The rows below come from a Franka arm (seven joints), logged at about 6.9 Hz.
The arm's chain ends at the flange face. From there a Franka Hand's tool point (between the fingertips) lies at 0.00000 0.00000 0.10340 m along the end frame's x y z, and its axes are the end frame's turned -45 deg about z.
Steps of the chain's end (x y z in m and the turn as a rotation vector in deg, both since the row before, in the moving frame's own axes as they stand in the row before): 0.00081, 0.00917, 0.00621, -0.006, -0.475, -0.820; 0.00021, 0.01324, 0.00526, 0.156, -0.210, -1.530; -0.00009, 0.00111, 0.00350, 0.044, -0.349, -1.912; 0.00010, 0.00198, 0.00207, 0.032, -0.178, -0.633; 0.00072, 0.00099, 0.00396, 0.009, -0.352, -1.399; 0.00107, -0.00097, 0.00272, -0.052, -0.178, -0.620; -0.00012, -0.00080, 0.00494, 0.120, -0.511, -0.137
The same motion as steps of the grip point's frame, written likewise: -0.00653, 0.00646, 0.00621, 0.332, -0.340, -0.820; -0.00929, 0.00904, 0.00526, 0.259, -0.038, -1.530; -0.00125, 0.00023, 0.00350, 0.278, -0.216, -1.912; -0.00152, 0.00120, 0.00207, 0.148, -0.103, -0.633; -0.00063, 0.00075, 0.00396, 0.255, -0.243, -1.399; 0.00115, -0.00009, 0.00272, 0.089, -0.163, -0.620; -0.00002, -0.00146, 0.00494, 0.446, -0.276, -0.137
